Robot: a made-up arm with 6 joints.
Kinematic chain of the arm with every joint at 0, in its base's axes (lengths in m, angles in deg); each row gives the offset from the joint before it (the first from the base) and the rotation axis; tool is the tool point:
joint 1: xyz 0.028 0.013 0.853 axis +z
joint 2: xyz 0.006 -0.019 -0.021 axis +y
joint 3: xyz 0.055 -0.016 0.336 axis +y
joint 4: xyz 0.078 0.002 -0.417 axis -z
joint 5: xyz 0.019 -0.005 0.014 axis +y
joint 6: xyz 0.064 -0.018 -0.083 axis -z
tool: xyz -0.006 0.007 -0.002
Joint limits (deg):
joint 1: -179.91..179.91
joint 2: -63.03..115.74
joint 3: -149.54..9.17
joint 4: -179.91..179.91
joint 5: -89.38..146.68
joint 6: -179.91..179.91
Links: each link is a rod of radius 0.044 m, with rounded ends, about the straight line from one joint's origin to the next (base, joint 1, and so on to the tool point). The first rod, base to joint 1, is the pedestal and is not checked.
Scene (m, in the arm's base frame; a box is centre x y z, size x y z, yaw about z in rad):
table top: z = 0
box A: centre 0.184 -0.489 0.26 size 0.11 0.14 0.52 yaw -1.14
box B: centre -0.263 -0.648 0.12 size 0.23 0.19 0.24 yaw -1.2
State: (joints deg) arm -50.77 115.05 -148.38 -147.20 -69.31 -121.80
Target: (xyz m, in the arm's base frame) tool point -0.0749 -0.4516 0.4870
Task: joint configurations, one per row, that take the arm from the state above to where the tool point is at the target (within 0.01 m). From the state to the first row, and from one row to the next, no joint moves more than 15 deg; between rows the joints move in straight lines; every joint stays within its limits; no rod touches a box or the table.
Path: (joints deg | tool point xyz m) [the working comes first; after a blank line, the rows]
Joints at the target: -105.54 85.40 -110.10 -164.72 -89.38 -123.98
Straight joint move there: touches box A.

1: -42.84 103.01 -148.15 -151.58 -69.25 -124.42 | 0.4876 -0.3418 0.4290
2: -34.90 90.97 -147.92 -155.95 -69.19 -127.04 | 0.5831 -0.3190 0.5508
3: -26.97 78.93 -147.69 -160.33 -69.13 -129.65 | 0.6572 -0.2648 0.6836
4: -41.17 71.06 -142.81 -164.86 -75.88 -126.11 | 0.5577 -0.4126 0.7503
5: -55.36 63.19 -137.93 -169.38 -82.63 -122.57 | 0.4212 -0.5232 0.8170
6: -69.56 55.32 -133.05 -173.91 -89.38 -119.04 | 0.2619 -0.5872 0.8828
7: -81.56 65.35 -125.40 -170.85 -89.38 -120.68 | 0.1340 -0.5994 0.7334
8: -93.55 75.37 -117.75 -167.78 -89.38 -122.33 | 0.0133 -0.5502 0.5987
9: -105.54 85.40 -110.10 -164.72 -89.38 -123.98 | -0.0749 -0.4516 0.4870

